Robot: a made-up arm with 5 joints.
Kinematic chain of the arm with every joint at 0, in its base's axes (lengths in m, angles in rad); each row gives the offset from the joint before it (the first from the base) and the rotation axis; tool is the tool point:
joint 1: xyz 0 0 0.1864 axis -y
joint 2: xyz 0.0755 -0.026 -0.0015 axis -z
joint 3: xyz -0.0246 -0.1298 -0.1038 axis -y
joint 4: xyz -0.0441 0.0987 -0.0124 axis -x
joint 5: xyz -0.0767 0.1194 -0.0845 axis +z
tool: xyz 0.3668 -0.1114 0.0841
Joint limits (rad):
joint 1: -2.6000..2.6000
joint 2: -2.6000..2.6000
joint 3: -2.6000..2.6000
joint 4: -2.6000..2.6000
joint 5: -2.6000..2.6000
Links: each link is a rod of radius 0.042 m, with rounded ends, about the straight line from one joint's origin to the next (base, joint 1, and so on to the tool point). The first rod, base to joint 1, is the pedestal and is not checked.
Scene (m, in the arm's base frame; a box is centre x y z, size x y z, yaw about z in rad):
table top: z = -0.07
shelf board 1: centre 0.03 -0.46 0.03 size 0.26 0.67 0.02 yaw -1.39
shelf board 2: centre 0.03 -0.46 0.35 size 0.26 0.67 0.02 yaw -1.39
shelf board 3: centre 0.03 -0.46 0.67 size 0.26 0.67 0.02 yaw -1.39
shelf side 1: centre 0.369 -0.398 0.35 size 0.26 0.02 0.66 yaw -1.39
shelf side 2: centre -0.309 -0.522 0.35 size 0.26 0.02 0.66 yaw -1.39
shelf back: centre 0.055 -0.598 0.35 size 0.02 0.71 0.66 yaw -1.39
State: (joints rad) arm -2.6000 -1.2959 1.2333 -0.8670 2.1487
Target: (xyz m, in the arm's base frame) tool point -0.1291 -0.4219 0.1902
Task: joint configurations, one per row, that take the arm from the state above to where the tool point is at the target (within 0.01 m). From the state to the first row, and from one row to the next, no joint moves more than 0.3 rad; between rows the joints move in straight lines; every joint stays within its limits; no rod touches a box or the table.
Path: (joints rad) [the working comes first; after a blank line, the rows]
Joints at the target: -2.6000 -1.9109 2.0171 -1.1826 0.9323
Straight joint move there: touches shelf board 2.

1: -2.4225 -1.2280 1.1006 -0.7013 1.8917
2: -2.2449 -1.1601 0.9678 -0.5356 1.6346
3: -2.0674 -1.0922 0.8351 -0.3699 1.3776
4: -1.8898 -1.0243 0.7023 -0.2041 1.1205
5: -1.7123 -0.9564 0.5696 -0.0384 0.8635
6: -1.5348 -0.8885 0.4369 0.1273 0.6064
7: -1.7123 -1.0589 0.7002 -0.0910 0.6607
8: -1.8898 -1.2293 0.9636 -0.3093 0.7151
9: -2.0674 -1.3997 1.2270 -0.5277 0.7694
10: -2.2449 -1.5701 1.4904 -0.7460 0.8237
11: -2.4225 -1.7405 1.7537 -0.9643 0.8780
12: -2.6000 -1.9109 2.0171 -1.1826 0.9323

